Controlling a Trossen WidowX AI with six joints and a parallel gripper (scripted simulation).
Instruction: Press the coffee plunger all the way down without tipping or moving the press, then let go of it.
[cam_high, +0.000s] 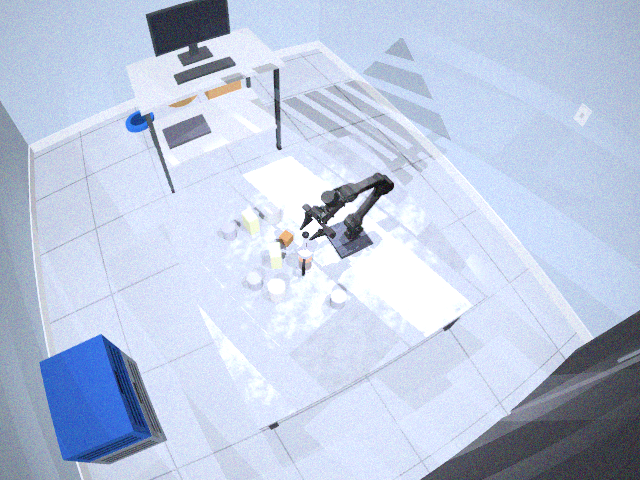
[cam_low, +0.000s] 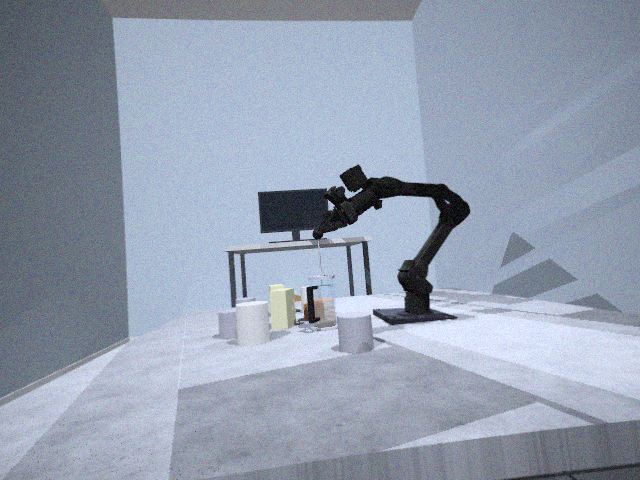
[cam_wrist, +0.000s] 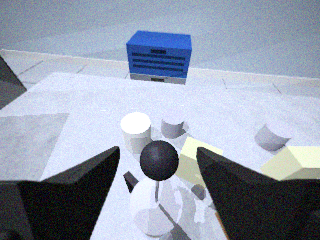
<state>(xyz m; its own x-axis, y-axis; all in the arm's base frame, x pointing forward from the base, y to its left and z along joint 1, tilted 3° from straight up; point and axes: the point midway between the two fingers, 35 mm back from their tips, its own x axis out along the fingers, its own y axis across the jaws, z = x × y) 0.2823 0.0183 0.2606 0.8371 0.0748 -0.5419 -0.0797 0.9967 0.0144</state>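
The coffee press is 1 cm ahead of my gripper tip, 1 cm to the left of it and 14 cm below it. Also, from my gripper tip: orange cube 17 cm to the right, 24 cm below.
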